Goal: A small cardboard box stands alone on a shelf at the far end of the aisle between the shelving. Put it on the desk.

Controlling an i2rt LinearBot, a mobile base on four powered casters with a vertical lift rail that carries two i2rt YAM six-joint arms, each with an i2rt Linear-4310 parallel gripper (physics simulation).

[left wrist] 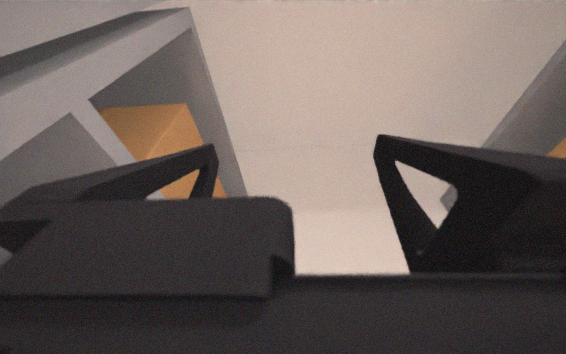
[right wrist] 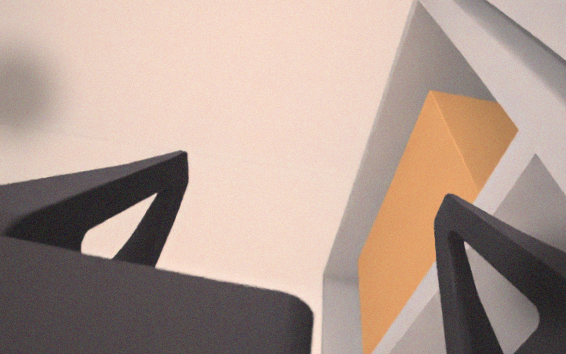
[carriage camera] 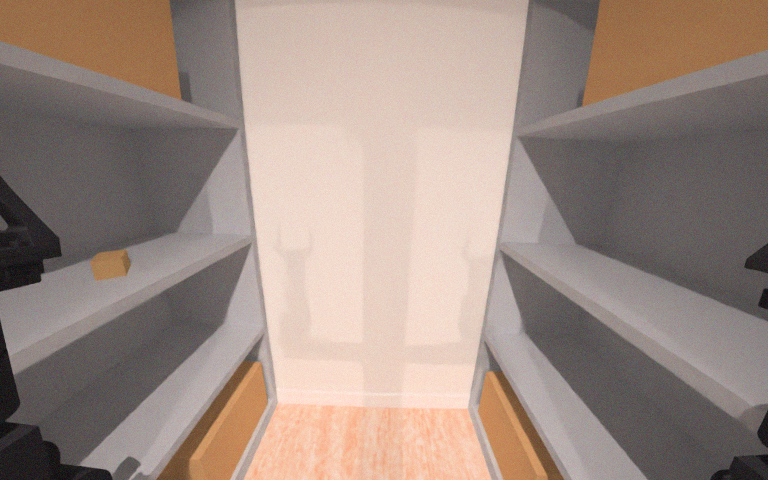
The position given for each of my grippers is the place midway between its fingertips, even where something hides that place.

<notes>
I see my left gripper (left wrist: 293,148), my right gripper (right wrist: 312,186) and a cardboard box (carriage camera: 111,264).
The left wrist view does not show the cardboard box: it is out of frame. The right wrist view misses the cardboard box: it is out of frame.
</notes>
